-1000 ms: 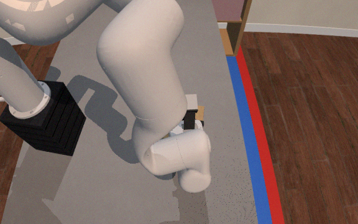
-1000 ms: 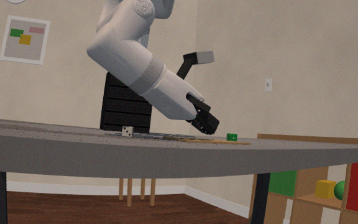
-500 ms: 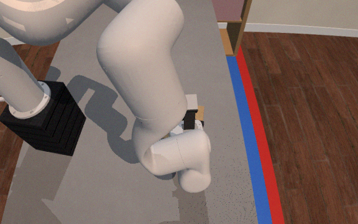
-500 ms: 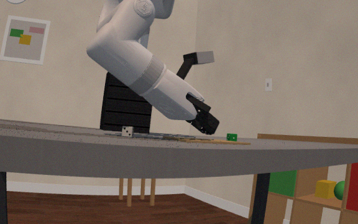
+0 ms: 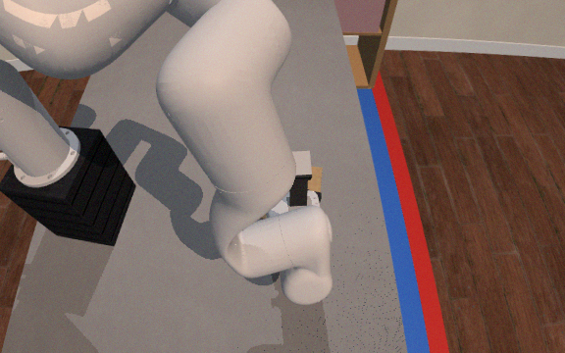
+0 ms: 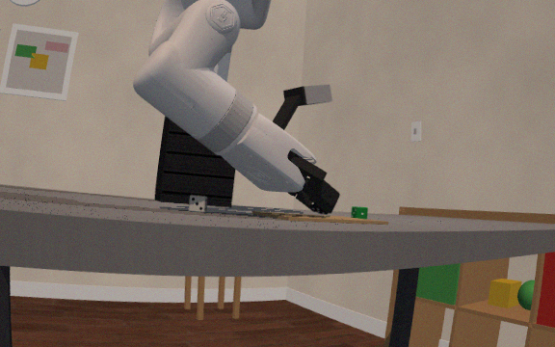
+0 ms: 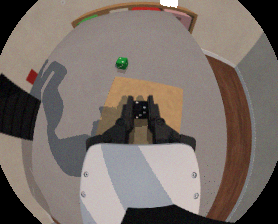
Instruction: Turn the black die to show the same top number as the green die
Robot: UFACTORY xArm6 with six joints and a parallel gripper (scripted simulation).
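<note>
My gripper is now 1 cm to the right of the black die and 1 cm above it. The rest, counted from my hand: tan mat (3 cm below); green die (5 cm behind, 12 cm to the left, 2 cm below); white die (2 cm behind, 16 cm to the right, 2 cm below).
</note>
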